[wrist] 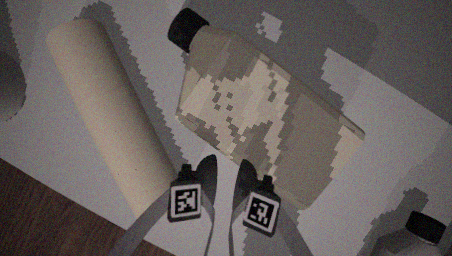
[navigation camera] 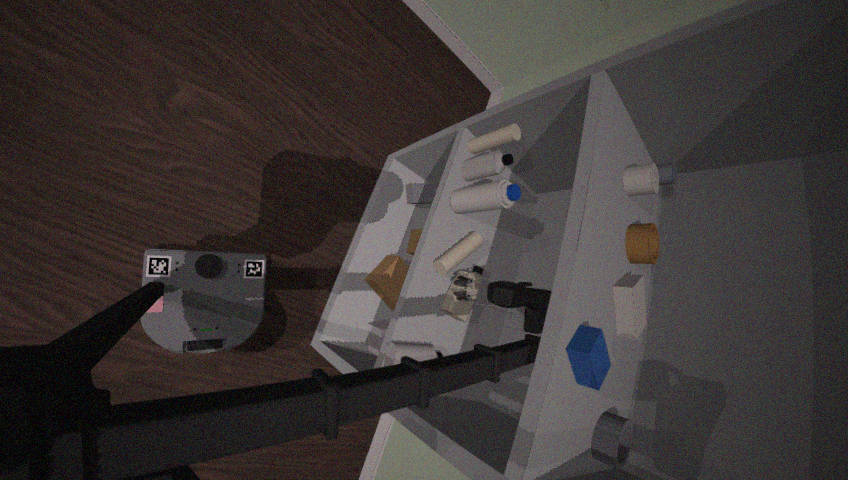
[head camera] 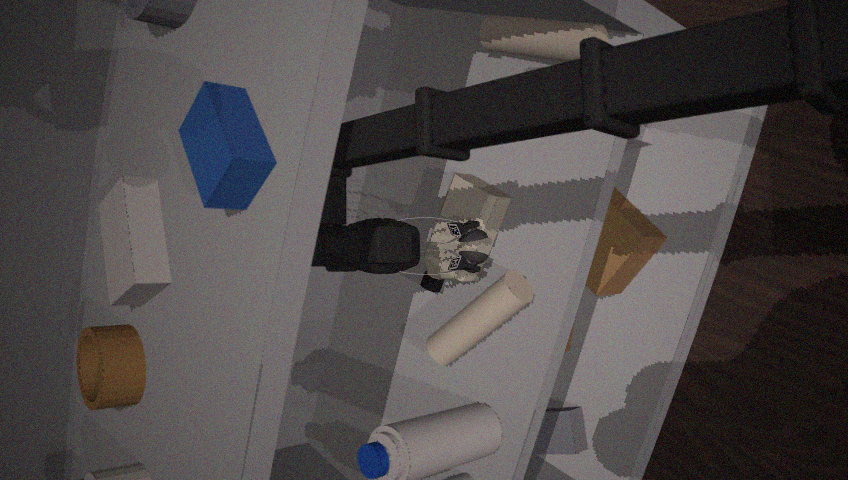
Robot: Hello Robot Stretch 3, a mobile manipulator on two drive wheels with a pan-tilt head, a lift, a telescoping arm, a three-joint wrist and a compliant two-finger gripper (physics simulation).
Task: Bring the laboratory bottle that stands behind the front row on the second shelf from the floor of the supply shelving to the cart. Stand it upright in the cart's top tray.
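Frame: origin at the robot's base, x back, y right, z up, level; millimetres.
Seen in the pictures: gripper, fingertip midpoint: (navigation camera: 455, 287) (head camera: 482, 246); robot's base at its link origin: (navigation camera: 209, 264).
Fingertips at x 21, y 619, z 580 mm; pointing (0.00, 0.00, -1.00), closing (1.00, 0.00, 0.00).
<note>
Offsets run from my fingertips to a thing's middle. Level surfaces: height alone.
A tan, angular bottle with a black cap @(dz -20, dx +10, dy +57 mm) (head camera: 498, 206) (navigation camera: 457, 306) (wrist: 240, 100) appears to lie on its side on the second shelf @(dz -45 mm) (head camera: 416, 380) (navigation camera: 458, 221). I cannot tell surely that it is the laboratory bottle. My gripper (head camera: 474, 245) (navigation camera: 464, 287) (wrist: 226, 174) is partly open, with a bare gap between the fingertips. The fingers overlap the bottle's long edge in the wrist view and its body in the head view; contact cannot be told. A cream cylinder @(dz -19, dx -104, dy +27 mm) (head camera: 480, 318) (navigation camera: 458, 252) (wrist: 110, 115) lies close beside the bottle, tilted against its line. The cart does not show.
A white bottle with a blue cap @(dz +64, dx -269, dy +46 mm) (head camera: 446, 437) (navigation camera: 479, 197) stands farther along the shelf. Another black-capped bottle (wrist: 410, 245) is at the wrist view's lower right. An orange block @(dz -453, dx +35, dy +74 mm) (head camera: 621, 249) (navigation camera: 387, 279) sits lower. A blue block @(dz +432, dx +80, dy -74 mm) (head camera: 229, 148) (navigation camera: 587, 356) sits on the shelf above.
</note>
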